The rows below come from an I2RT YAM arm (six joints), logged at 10 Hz.
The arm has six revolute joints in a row. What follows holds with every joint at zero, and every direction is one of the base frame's.
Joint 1 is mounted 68.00 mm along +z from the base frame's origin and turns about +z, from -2.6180 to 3.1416 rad.
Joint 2 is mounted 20.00 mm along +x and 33.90 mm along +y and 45.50 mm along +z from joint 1 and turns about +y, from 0.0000 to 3.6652 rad.
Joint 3 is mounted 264.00 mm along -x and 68.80 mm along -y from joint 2 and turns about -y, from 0.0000 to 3.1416 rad.
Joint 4 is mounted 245.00 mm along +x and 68.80 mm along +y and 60.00 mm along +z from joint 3 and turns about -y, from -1.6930 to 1.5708 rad.
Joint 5 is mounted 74.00 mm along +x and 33.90 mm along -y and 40.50 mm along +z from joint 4 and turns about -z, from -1.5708 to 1.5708 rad.
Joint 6 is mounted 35.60 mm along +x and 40.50 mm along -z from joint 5 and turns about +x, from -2.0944 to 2.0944 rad.
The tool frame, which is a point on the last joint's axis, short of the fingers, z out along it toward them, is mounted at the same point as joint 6; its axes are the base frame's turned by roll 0.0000, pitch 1.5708 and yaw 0.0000 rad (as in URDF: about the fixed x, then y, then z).
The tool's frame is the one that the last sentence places.
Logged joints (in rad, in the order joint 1, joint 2, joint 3, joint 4, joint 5, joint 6), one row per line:
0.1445, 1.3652, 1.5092, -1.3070, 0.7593, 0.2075
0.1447, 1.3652, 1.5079, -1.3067, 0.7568, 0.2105
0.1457, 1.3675, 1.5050, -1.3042, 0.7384, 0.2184
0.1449, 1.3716, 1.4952, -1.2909, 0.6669, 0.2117
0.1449, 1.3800, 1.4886, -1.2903, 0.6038, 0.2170
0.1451, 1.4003, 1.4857, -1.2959, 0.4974, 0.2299
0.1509, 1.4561, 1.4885, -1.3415, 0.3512, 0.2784
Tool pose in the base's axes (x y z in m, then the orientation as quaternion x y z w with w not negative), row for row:
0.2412, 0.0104, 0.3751, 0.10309, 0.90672, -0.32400, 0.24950
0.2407, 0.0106, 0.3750, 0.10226, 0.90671, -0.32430, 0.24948
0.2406, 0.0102, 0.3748, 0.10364, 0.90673, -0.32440, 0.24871
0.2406, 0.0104, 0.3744, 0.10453, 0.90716, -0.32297, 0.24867
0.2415, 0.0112, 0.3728, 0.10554, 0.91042, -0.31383, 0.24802
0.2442, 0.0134, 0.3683, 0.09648, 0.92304, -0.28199, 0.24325
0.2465, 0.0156, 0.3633, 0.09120, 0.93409, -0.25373, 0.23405
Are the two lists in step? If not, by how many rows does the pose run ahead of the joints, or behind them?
The pose runs 2 rows behind the joints: the pose in row i belongs to the joints in row i - 2.
